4 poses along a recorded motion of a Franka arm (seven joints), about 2.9 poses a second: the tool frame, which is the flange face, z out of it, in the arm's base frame.
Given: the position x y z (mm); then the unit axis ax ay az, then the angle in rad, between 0 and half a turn.
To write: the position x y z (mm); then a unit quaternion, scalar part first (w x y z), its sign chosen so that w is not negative. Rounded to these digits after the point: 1 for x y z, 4 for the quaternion.
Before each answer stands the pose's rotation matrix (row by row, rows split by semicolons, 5 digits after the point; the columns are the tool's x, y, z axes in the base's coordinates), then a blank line. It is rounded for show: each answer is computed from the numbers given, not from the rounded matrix.
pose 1, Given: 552.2 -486.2 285.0 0.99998 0.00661 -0.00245 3.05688
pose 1, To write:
0.99990 0.01340 -0.00433; 0.01299 -0.99633 -0.08464; -0.00545 0.08458 -0.99640

552.2 -486.2 285.0 0.0423 0.9991 0.0066 -0.0024
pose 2, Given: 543.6 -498.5 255.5 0.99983 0.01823 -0.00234 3.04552
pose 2, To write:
0.99933 0.03659 -0.00292; 0.03615 -0.99473 -0.09599; -0.00642 0.09582 -0.99538

543.6 -498.5 255.5 0.0480 0.9987 0.0182 -0.0023
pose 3, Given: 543.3 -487.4 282.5 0.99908 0.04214 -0.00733 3.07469
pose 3, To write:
0.99635 0.08460 -0.01181; 0.08362 -0.99422 -0.06741; -0.01745 0.06617 -0.99766

543.3 -487.4 282.5 0.0334 0.9985 0.0421 -0.0073
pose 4, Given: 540.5 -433.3 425.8 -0.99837 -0.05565 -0.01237 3.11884
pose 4, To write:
0.99350 0.11139 0.02343; 0.11082 -0.99355 0.02409; 0.02596 -0.02134 -0.99944

540.5 -433.3 425.8 0.0114 -0.9983 -0.0556 -0.0124
